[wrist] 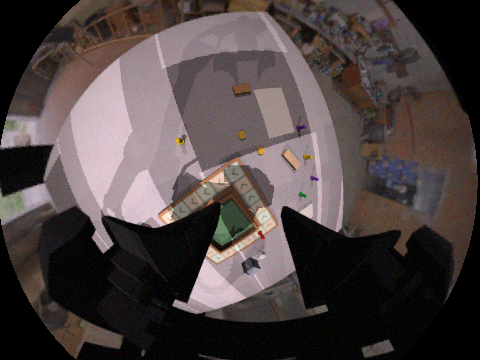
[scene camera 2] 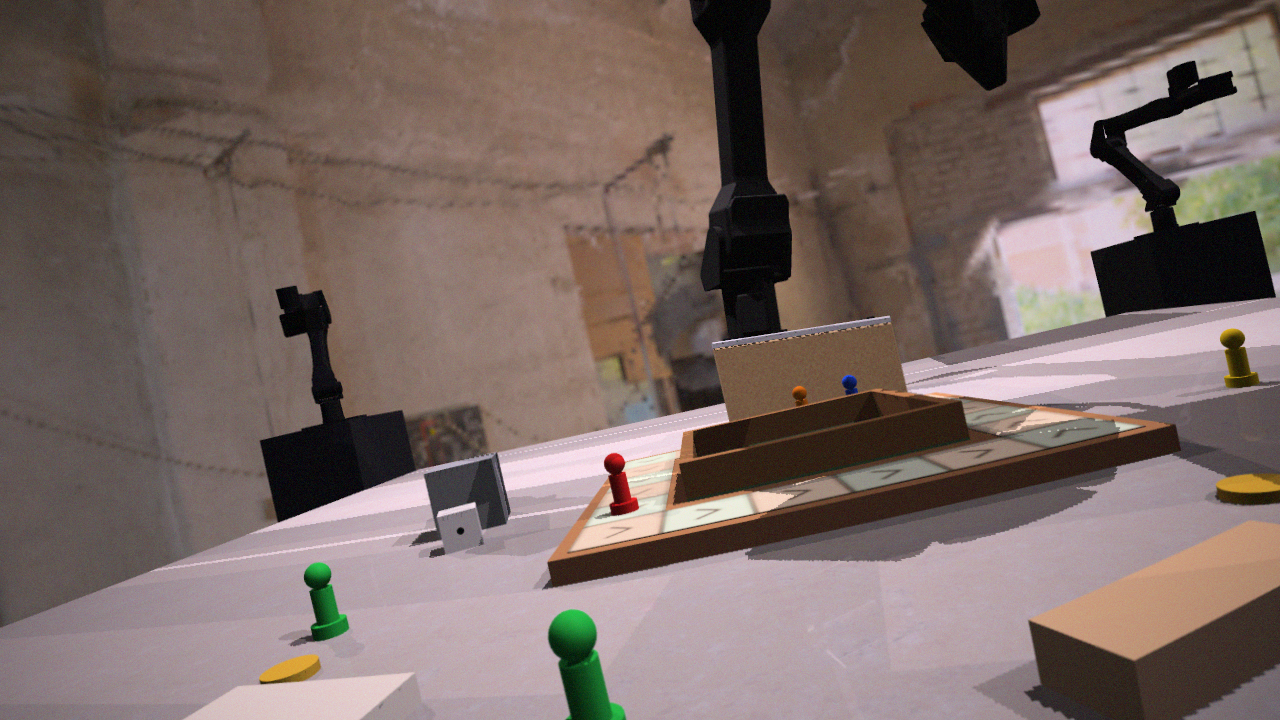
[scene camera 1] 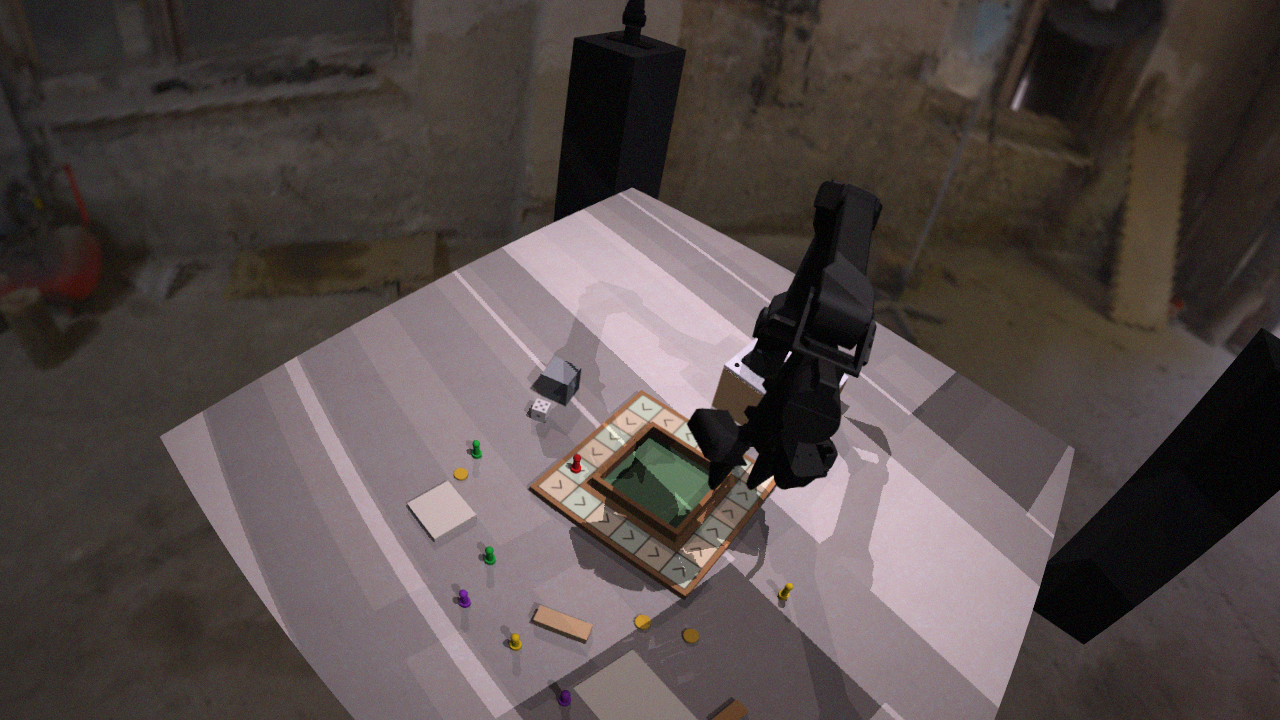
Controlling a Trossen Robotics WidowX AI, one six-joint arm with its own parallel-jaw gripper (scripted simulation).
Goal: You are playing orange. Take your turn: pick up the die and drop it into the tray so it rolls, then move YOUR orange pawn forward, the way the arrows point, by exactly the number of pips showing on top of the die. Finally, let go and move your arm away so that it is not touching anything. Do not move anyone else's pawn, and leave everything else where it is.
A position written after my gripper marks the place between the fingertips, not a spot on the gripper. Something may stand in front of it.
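Observation:
There is a green pawn (scene camera 2: 329,624) here, and a red pawn (scene camera 2: 614,463) too. I can see a wooden block (scene camera 2: 1186,630), which scene camera 1 also gives me (scene camera 1: 570,627), and likewise a grey cube, visible to me at (scene camera 2: 479,479) and at (scene camera 1: 560,380). A die (scene camera 2: 460,527) is in the scene as well. As for my gripper (scene camera 1: 730,487), which I also find at (wrist: 251,209) and (scene camera 2: 981,58), it is open and holds nothing.

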